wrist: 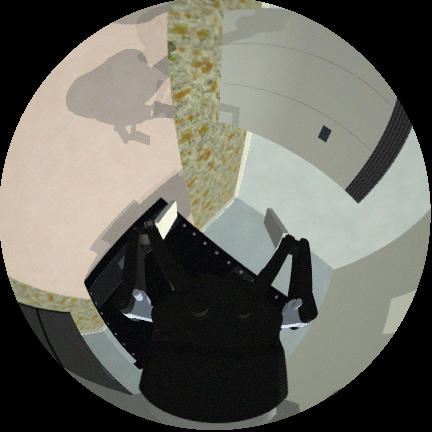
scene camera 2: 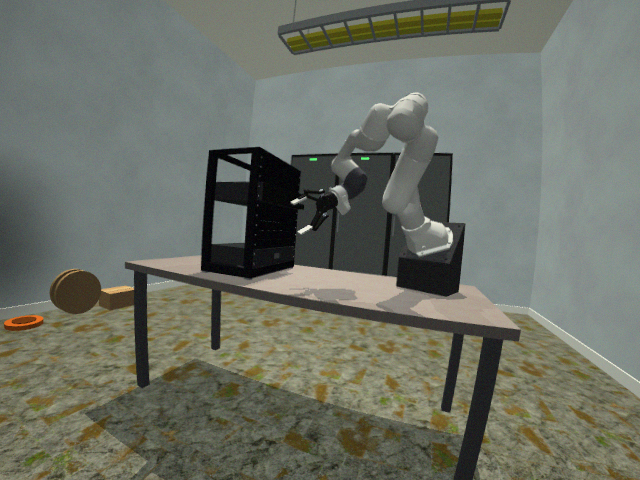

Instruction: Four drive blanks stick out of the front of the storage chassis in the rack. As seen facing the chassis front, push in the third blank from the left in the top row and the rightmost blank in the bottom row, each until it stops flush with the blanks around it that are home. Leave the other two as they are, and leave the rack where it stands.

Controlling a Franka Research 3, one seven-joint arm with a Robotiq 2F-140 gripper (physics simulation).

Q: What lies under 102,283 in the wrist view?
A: A black rack.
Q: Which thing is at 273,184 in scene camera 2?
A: A black rack.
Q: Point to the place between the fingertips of the gripper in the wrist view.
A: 221,211
